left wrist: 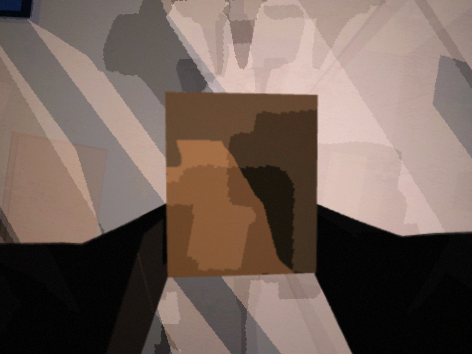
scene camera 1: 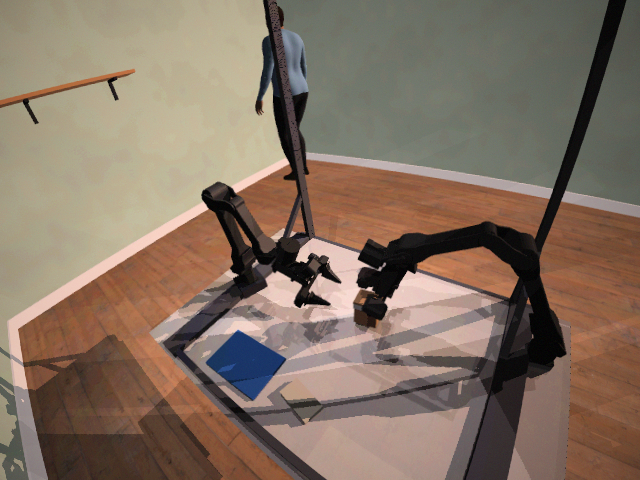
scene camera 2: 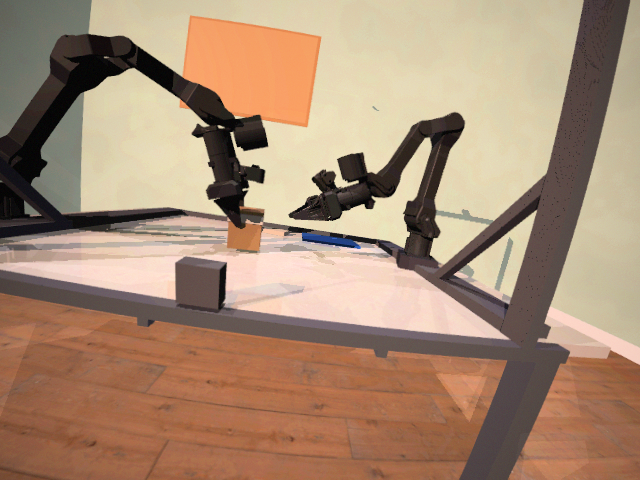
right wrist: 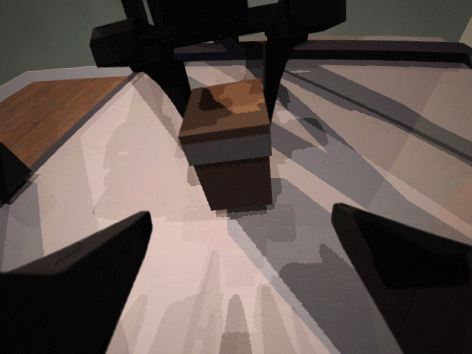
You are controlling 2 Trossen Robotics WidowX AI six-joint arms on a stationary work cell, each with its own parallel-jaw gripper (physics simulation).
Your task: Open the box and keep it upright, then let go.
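Frame: origin at the left arm's base, x ahead, y left, z up, level; millimetres.
Where they show: left gripper, fingertip midpoint: point(left wrist: 238, 201) point(scene camera 2: 240, 223); right gripper, fingertip midpoint: point(scene camera 1: 336, 293) point(scene camera 2: 290, 216) point(right wrist: 242, 216); left arm's base, link origin: point(scene camera 1: 540, 354) point(scene camera 2: 0, 216); right arm's base, link origin: point(scene camera 1: 248, 278) point(scene camera 2: 416, 255).
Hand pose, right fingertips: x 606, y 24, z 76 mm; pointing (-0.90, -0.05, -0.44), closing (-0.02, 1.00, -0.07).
Observation:
Each offset is from my right fingertips to the centre of the thing.
A small brown box @[dx -102, dy -7, dz -40 mm] point(scene camera 1: 364, 318) point(scene camera 2: 244, 238) point(left wrist: 215, 225) point(right wrist: 232, 184) stands upright, its brown lid on top with a pale grey band below it. The lid is shut. My left gripper point(scene camera 1: 370, 294) point(scene camera 2: 240, 217) point(left wrist: 238, 201) point(right wrist: 232, 132) points down from above and is shut on the box, one finger on each side of its upper part. The box's base is at or just above the table; which one is unclear. My right gripper point(scene camera 1: 334, 292) point(scene camera 2: 292, 214) point(right wrist: 242, 216) is open and empty, beside the box and apart from it.
A flat blue square point(scene camera 1: 242, 361) point(scene camera 2: 329, 239) point(left wrist: 14, 7) and a beige tile @[dx -29, dy +309, dz -88 mm] point(scene camera 1: 297, 393) lie on the table. A grey block @[dx -124, dy -300, dz -64 mm] point(scene camera 2: 200, 284) sits at the table edge nearest scene camera 2. Upright frame posts point(scene camera 1: 289, 113) point(scene camera 2: 573, 165) rise at the table's corners. A person point(scene camera 1: 292, 62) is behind the table.

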